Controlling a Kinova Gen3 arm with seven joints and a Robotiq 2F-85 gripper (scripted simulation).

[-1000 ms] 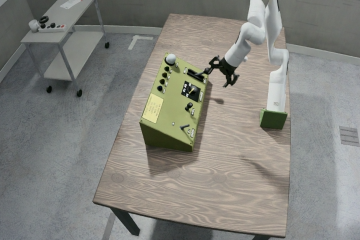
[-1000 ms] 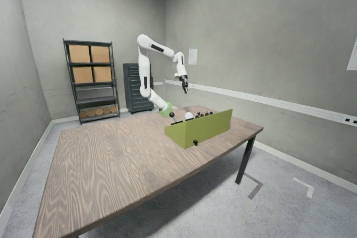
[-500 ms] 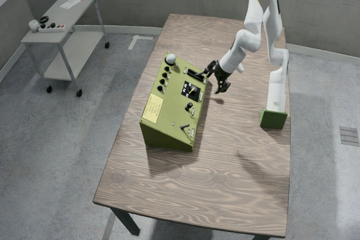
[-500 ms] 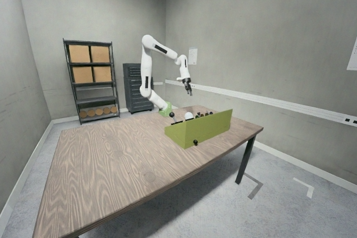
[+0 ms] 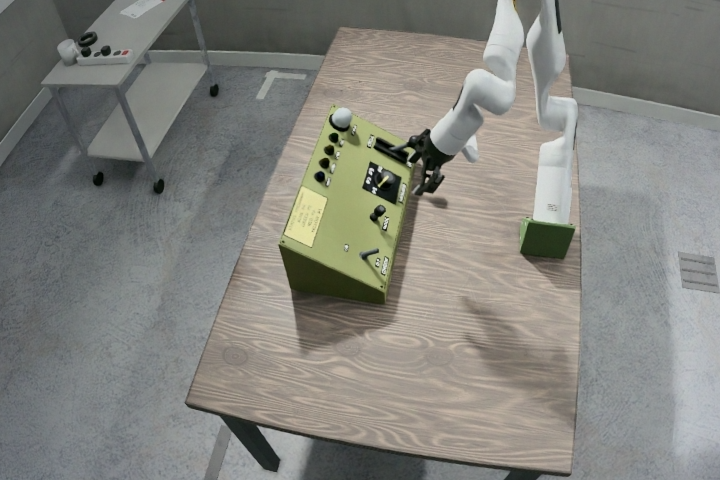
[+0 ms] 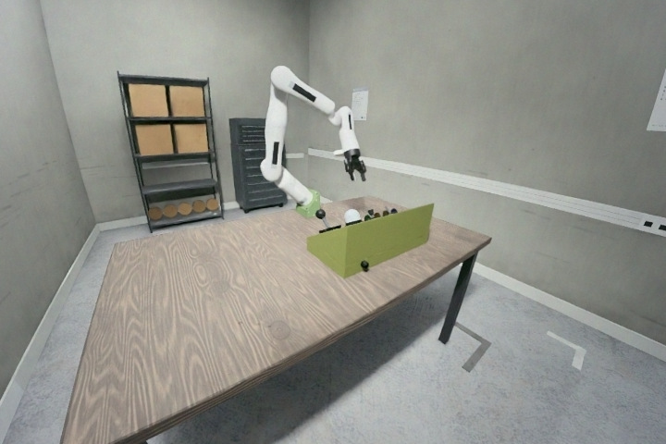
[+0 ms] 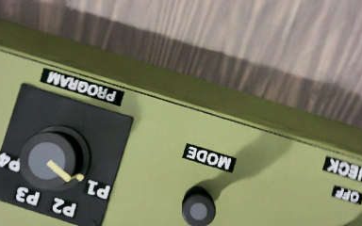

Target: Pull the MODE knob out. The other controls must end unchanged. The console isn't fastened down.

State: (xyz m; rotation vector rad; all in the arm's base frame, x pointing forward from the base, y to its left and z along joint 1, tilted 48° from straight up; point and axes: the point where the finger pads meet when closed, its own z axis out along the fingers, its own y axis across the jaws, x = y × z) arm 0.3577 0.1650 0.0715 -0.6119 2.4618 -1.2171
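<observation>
Now: the black mode knob 150 mm below my hand, 90 mm ahead of it and 10 mm to the left of it. The rest, counted from my hand: rotary selector 150 mm below, 110 mm to the right, 90 mm ahead; ball-topped slider lever 230 mm to the right, 140 mm below, 60 mm ahead; toggle 150 mm below, 130 mm to the left, 90 mm ahead.
</observation>
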